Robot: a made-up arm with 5 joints.
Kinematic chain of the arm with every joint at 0, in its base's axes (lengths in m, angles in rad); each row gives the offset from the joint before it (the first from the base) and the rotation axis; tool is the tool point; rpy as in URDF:
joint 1: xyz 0.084 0 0.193 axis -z
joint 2: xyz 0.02 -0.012 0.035 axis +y
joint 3: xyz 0.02 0 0.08 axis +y
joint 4: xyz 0.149 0 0.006 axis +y
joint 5: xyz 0.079 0.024 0 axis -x
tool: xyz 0 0 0 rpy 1.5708 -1.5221 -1.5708
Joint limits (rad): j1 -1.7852..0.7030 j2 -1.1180..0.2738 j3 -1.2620..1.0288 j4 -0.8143..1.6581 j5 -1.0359..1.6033
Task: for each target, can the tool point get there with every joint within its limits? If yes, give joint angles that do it. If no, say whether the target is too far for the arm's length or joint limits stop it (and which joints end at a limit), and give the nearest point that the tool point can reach.
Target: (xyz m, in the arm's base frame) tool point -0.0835 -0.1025 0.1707
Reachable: no: joint limits stop it (at a limit: joint 1, joint 2, joint 3, joint 4) | nearest point 0.0662 0.0252 0.1433 | short by 0.199 m
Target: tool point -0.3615 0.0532 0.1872
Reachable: no: too far | nearest point -0.1487 0.0278 0.3753 | short by 0.285 m
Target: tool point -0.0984 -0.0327 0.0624
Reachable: no: joint limits stop it (at a limit: joint 1, joint 2, joint 3) | nearest point 0.0618 0.0454 0.1029 | short by 0.183 m
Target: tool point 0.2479 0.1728 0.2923
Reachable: yes | joints -0.7615 -0.3063 0.5714 -0.4596 -0.2999
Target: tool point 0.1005 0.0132 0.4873
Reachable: yes | joints -0.0707 -0.9390 -0.6797 0.9763 -0.1936
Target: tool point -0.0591 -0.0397 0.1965
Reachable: no: joint limits stop it (at a limit: joint 1, joint 2, joint 3, joint 4) | nearest point 0.0662 0.0252 0.1433 | short by 0.151 m
